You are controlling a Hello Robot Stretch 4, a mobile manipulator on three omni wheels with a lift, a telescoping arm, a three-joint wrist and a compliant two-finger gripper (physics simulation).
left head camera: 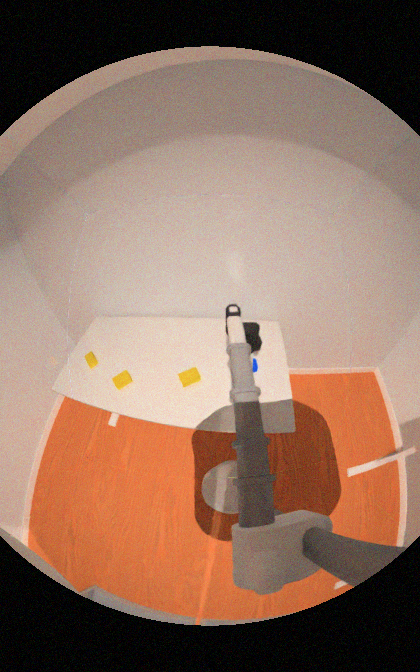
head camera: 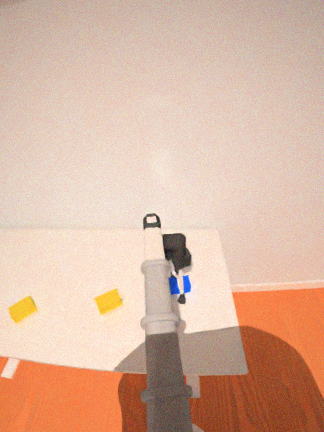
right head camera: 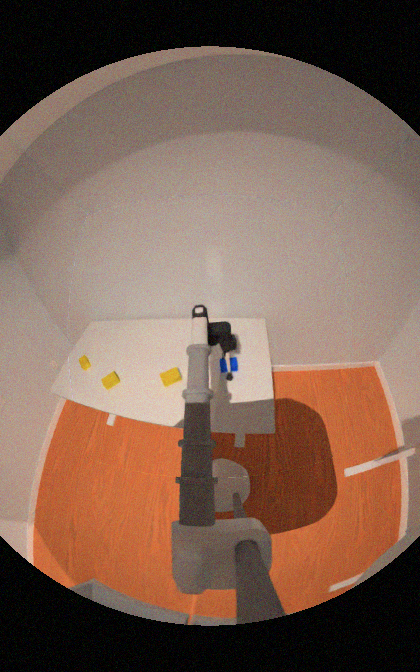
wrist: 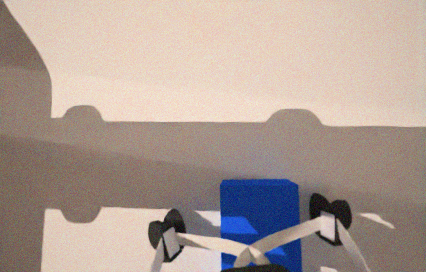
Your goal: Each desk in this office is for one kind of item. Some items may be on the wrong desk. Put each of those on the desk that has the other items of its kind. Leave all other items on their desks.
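Frame: origin at the robot's base, x up, y back, z right, level; metres.
Where they show: gripper, fingertip midpoint: [head camera: 177, 289] [wrist: 244, 217].
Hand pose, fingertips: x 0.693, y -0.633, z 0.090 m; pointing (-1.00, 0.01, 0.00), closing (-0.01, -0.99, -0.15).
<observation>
After its pixels a point has its place.
A blue block [head camera: 187, 284] {x 0.738, y -0.626, z 0.132 m} [left head camera: 255, 365] [right head camera: 234, 364] [wrist: 260, 200] {x 0.738, y -0.644, z 0.066 m} is on the right part of a white desk [head camera: 75, 260] {x 0.693, y -0.865, z -0.428 m} [left head camera: 150, 340] [right head camera: 135, 345]. Three yellow blocks lie on the same desk: one [left head camera: 189, 377] [right head camera: 170, 376] [head camera: 108, 301] {x 0.738, y -0.577, z -0.209 m} near the middle, one [left head camera: 122, 379] [right head camera: 110, 380] [head camera: 23, 309] {x 0.738, y -0.557, z -0.585 m} farther left, and one [left head camera: 91, 359] [right head camera: 84, 362] near the left end. My gripper [wrist: 244, 217] {x 0.693, y -0.633, z 0.090 m} points down over the blue block and is open. In the wrist view its fingertips stand on either side of the block, with a gap on each side. The block's lower end is hidden there by the gripper.
My telescoping arm [head camera: 159, 295] {x 1.105, y -0.359, z 0.005 m} [left head camera: 245, 370] [right head camera: 197, 370] reaches over the desk and hides a strip of it. A plain wall [head camera: 160, 125] {x 1.291, y -1.088, z 0.076 m} stands behind the desk. Orange floor [left head camera: 125, 490] [right head camera: 115, 490] lies in front. A white bar [left head camera: 380, 462] [right head camera: 377, 463] shows at the right.
</observation>
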